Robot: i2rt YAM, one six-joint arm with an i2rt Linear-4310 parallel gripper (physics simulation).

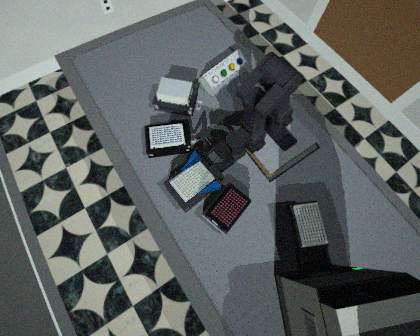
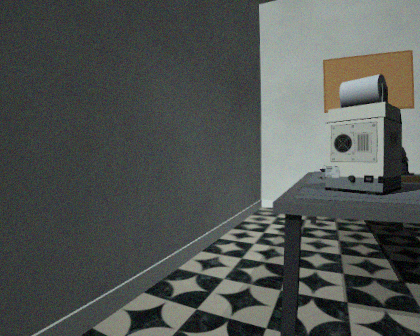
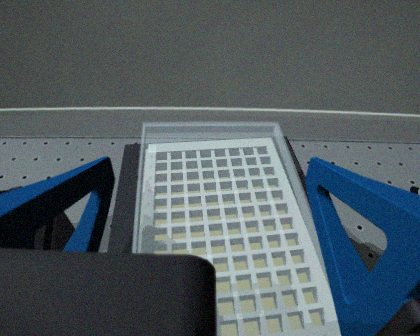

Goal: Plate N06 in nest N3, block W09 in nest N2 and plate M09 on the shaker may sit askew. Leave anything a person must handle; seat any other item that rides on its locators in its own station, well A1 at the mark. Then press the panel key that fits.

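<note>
My gripper [image 1: 199, 176] [image 3: 210, 168] is open, and its blue fingers stand on either side of a clear well plate [image 1: 190, 181] [image 3: 229, 213] with pale yellow wells. The plate lies turned a little in its dark nest [image 1: 186, 205] [image 3: 123, 200]; the fingers do not touch it. A white block [image 1: 175, 90] sits in the nest at the back. Another white well plate [image 1: 167, 135] sits in a black nest between them. A grey plate [image 1: 309, 224] lies on the black shaker [image 1: 285, 233] at the right. The key panel [image 1: 209, 76] carries white, green, yellow and blue keys.
A plate with red wells [image 1: 228, 207] sits in a nest just beside my lower finger. An L-shaped bracket [image 1: 295, 159] lies right of the arm's base. A large instrument [image 1: 342, 293] fills the front right corner.
</note>
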